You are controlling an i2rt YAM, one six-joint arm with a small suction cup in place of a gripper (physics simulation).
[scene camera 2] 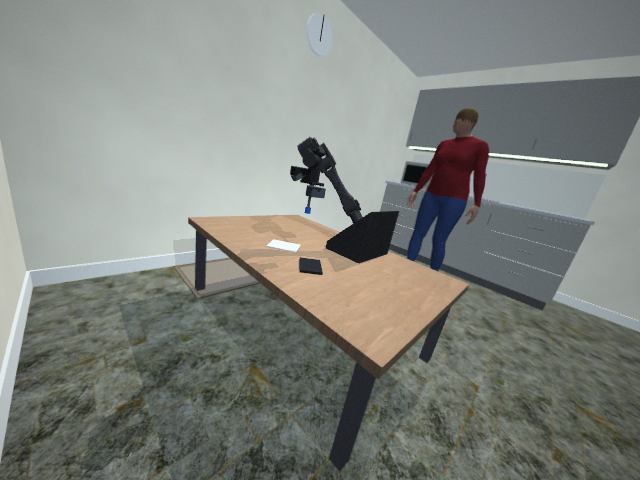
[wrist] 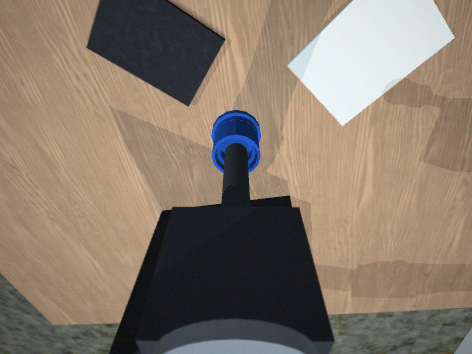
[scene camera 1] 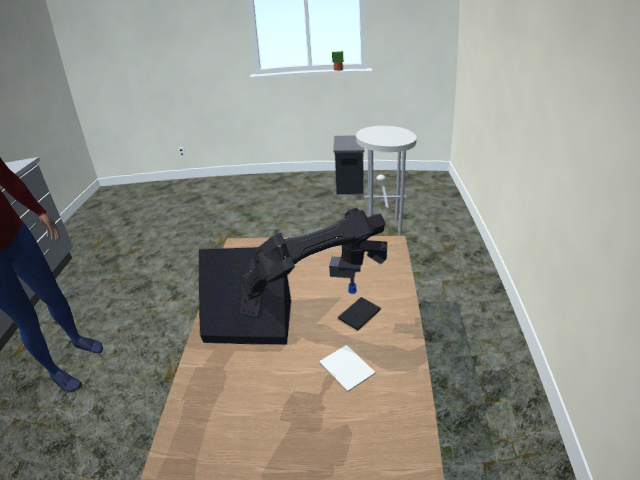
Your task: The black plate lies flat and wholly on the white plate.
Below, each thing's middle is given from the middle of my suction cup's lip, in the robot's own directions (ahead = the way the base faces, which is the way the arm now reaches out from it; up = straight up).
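Labels:
Here is the black plate (scene camera 1: 359, 313), which I see 230 mm below my suction cup, 10 mm ahead of it and 110 mm to the left of it. The white plate (scene camera 1: 344, 365) is also 230 mm below my suction cup, and 150 mm to the right of it.

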